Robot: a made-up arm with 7 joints. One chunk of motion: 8 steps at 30 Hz.
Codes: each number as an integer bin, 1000 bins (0 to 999) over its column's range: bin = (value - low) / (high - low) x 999, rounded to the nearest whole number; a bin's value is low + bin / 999 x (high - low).
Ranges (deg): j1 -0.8..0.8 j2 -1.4..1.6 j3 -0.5..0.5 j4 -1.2..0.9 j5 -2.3..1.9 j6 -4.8..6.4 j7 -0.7..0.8
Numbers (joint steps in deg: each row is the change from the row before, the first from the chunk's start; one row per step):
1: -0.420 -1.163 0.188 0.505 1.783 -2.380 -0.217
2: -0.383 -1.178 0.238 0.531 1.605 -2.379 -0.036
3: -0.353 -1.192 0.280 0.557 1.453 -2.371 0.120
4: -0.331 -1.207 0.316 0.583 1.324 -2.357 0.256
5: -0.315 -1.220 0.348 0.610 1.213 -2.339 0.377
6: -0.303 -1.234 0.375 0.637 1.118 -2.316 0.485
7: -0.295 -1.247 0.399 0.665 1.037 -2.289 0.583
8: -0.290 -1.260 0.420 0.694 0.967 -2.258 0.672
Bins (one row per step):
1: 237 79 687 811 971 216 322
2: 260 74 737 823 929 216 442
3: 279 69 779 836 893 217 546
4: 293 64 815 848 862 218 637
5: 303 60 847 861 836 220 717
6: 310 55 874 874 813 222 789
7: 315 51 898 887 794 224 854
8: 318 47 919 901 777 227 914

